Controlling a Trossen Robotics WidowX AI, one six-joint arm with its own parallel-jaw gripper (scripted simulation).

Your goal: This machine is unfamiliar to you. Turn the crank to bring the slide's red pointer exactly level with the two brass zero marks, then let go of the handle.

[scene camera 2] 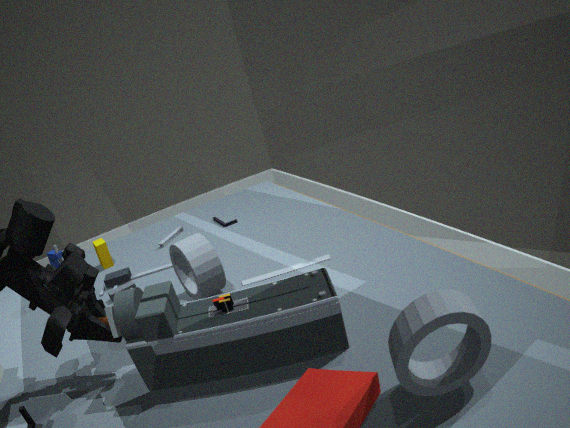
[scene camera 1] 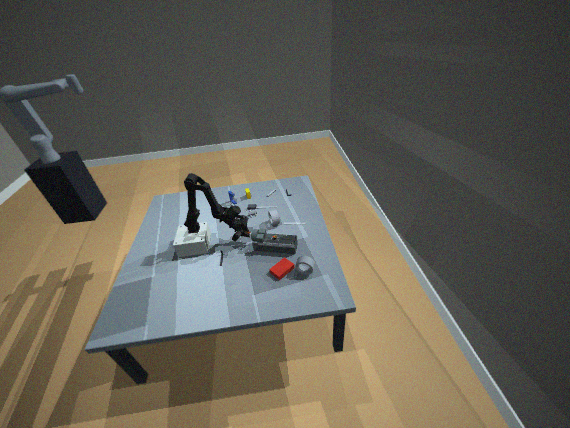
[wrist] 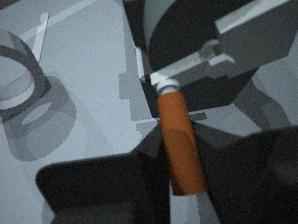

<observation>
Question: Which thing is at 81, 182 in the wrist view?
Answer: My gripper.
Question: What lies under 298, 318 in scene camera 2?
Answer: A slide machine.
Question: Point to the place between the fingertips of my gripper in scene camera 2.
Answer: At 122, 337
</observation>
